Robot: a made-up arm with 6 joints.
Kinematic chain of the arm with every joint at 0, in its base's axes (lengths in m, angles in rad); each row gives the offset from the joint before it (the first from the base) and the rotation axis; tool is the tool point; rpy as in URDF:
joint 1: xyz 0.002 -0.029 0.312 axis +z
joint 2: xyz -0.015 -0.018 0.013 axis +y
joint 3: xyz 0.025 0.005 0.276 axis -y
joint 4: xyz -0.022 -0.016 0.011 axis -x
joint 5: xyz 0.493 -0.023 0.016 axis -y
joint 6: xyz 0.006 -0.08 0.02 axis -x
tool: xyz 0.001 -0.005 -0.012 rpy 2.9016 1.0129 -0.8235
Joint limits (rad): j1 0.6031..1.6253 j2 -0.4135..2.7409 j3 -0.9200..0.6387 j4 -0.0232..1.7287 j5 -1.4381..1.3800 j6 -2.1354..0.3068
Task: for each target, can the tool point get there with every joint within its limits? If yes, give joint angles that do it. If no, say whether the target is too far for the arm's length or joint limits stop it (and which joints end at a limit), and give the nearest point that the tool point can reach.
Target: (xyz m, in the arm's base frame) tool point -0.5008 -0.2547 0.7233
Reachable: no: joint limits stop it (at a limit: joint 1, joint 2, joint 3, joint 4, joint 5, joint 6) | nearest point -0.2346 -0.3370 0.2881 | short by 0.517 m
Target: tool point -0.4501 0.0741 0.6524
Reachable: no: joint limits stop it (at a limit: joint 1, joint 2, joint 4, joint 6) | nearest point -0.0383 0.3186 0.7145 | short by 0.483 m
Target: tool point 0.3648 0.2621 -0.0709
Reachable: yes | joints 0.7874 1.3286 -0.0353 1.0720 0.7561 -0.8792
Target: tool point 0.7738 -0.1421 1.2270
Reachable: no: too far | nearest point 0.3875 0.0709 0.9234 | short by 0.536 m
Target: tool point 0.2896 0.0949 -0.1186
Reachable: yes | joints 0.7847 1.3373 -0.2997 0.3369 -0.3164 -0.7003
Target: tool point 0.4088 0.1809 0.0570
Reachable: yes | joints 0.7428 0.8722 -0.3220 0.3232 -1.0090 -0.5343
